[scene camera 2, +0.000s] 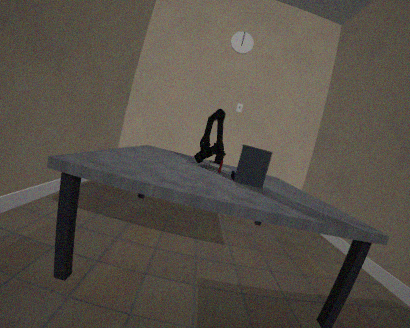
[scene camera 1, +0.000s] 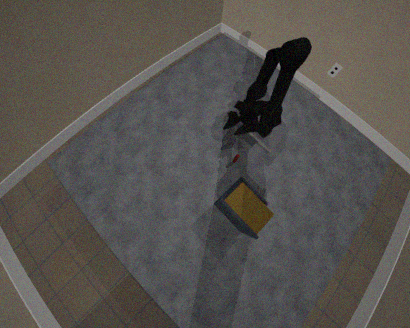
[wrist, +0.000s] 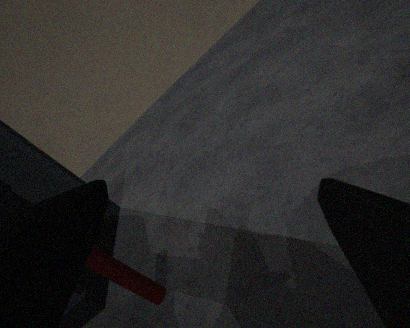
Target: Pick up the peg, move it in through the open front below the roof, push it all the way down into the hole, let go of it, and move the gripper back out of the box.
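Places are measured from the arm's base along level axes (x up, y left, z back), in metres.
Pixels of known places: gripper, between the fingertips: point(scene camera 2: 205, 156) point(scene camera 1: 228, 131) point(wrist: 214, 189); arm's base, origin of its link: point(scene camera 2: 217, 163) point(scene camera 1: 263, 130).
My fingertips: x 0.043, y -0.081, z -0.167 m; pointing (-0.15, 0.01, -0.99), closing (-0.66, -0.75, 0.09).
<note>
Ahead of a thing's pixels: the offset from my fingertips to its top centre. "*": to the spot under its first point. Level surfaces: height alone.
The red peg @[dx +0.004, dy +0.110, dz -0.044 m] point(scene camera 1: 236, 158) point(scene camera 2: 220, 166) point(wrist: 127, 276) stands about upright on the table, between the arm and the box. In the wrist view, the left finger hides one end of it. The box @[dx +0.127, dy +0.273, dz -0.148 m] point(scene camera 2: 254, 167) point(wrist: 35, 167) is dark blue-grey with a yellow roof @[* dx +0.127, dy +0.274, dz -0.183 m] point(scene camera 1: 248, 207). The hole does not show in these views. My gripper point(scene camera 1: 231, 131) point(scene camera 2: 199, 159) point(wrist: 214, 189) is open and empty, low over the table on the arm's side of the peg. The peg is at the lower left in the wrist view, not between the fingertips.
The grey table @[dx -0.076 m] point(scene camera 1: 150, 150) point(scene camera 2: 150, 175) point(wrist: 250, 125) carries the arm and the box. A pale thin strip point(scene camera 1: 261, 142) lies by the arm's base. A small dark part @[* dx -0.053, dy +0.195, dz -0.175 m] point(scene camera 2: 233, 175) shows beside the box's lower edge. Shadows cross the table around the peg and box.
</note>
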